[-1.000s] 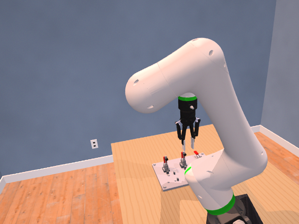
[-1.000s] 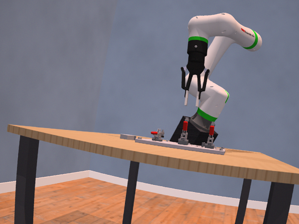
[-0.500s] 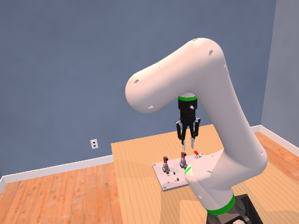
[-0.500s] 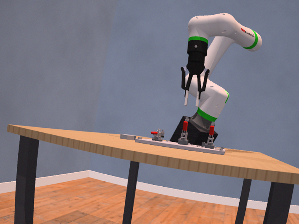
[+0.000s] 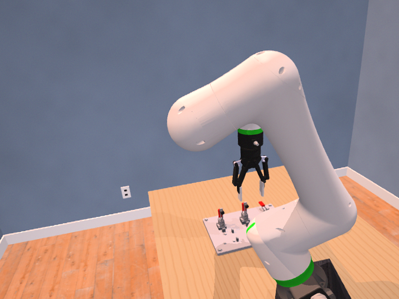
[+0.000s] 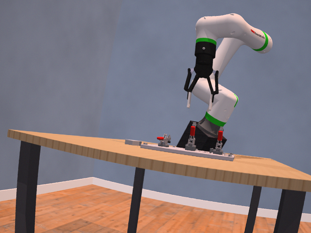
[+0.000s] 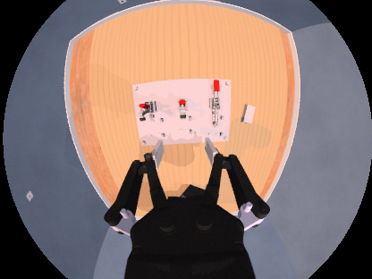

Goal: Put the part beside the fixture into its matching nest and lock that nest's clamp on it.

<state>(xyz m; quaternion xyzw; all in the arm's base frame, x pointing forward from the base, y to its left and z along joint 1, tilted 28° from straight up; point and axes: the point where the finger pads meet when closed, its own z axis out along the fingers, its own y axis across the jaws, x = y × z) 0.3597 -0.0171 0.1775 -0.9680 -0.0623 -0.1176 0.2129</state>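
Now: hand 25 cm to the left of the pale grey part, 20 cm above it and 8 cm short of it. From my hand the other things lie so: grey fixture plate: 21 cm below, 4 cm ahead, 1 cm to the left.
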